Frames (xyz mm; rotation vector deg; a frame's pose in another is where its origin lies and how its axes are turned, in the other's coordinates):
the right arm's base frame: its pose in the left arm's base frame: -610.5 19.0 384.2 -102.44 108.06 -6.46
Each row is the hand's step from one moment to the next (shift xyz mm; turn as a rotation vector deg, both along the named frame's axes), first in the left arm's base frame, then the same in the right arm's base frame.
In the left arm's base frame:
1: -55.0 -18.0 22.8 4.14 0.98 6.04
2: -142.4 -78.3 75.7 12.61 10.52 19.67
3: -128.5 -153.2 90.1 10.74 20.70 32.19
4: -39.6 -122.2 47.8 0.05 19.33 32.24
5: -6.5 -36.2 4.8 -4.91 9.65 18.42
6: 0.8 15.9 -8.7 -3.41 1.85 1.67
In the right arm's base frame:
1: 8.7 38.2 -48.3 -2.76 -6.11 -3.10
2: 47.3 88.1 -148.8 -15.97 -18.24 -8.29
3: 114.0 60.7 -177.2 -29.63 -20.50 -16.78
4: 99.9 1.5 -93.9 -28.57 -11.03 -21.81
5: 32.7 -0.4 -17.6 -15.10 -2.00 -14.99
6: -12.3 4.8 12.5 -2.35 2.61 -2.34

